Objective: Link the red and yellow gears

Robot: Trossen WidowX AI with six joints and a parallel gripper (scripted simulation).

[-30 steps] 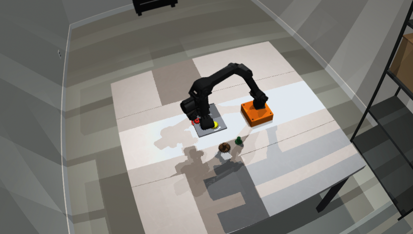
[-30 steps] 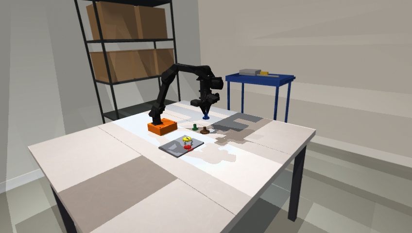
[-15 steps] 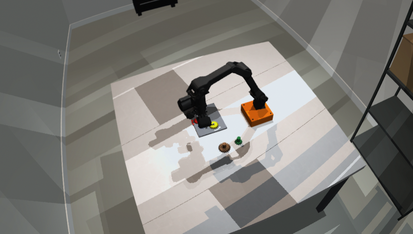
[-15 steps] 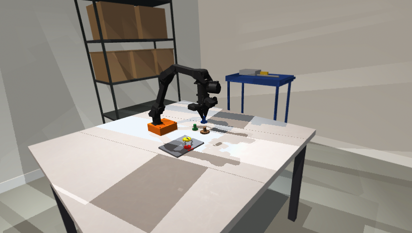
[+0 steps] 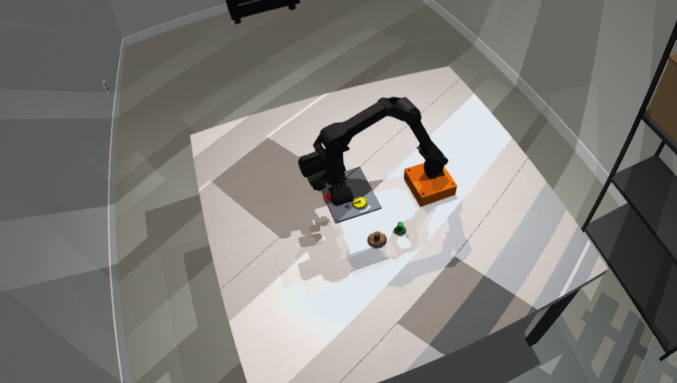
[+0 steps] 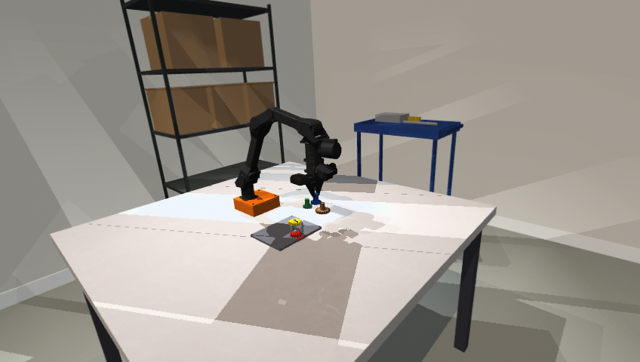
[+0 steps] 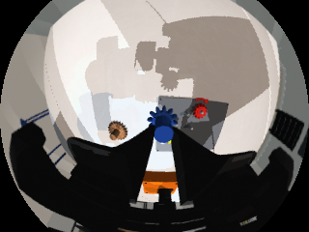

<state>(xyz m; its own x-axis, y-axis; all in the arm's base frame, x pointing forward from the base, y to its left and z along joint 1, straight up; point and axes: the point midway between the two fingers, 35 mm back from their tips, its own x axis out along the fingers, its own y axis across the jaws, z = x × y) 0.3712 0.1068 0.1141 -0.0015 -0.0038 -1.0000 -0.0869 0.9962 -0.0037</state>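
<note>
The red gear is 12 cm below my gripper tip, 10 cm to the right of it and 1 cm ahead of it. From my gripper tip the other things lie so: red arrow (12 cm below, 10 cm to the right, 3 cm ahead); then blue gear (1 cm below); then yellow gear (11 cm below, 8 cm behind, 5 cm to the right).
</note>
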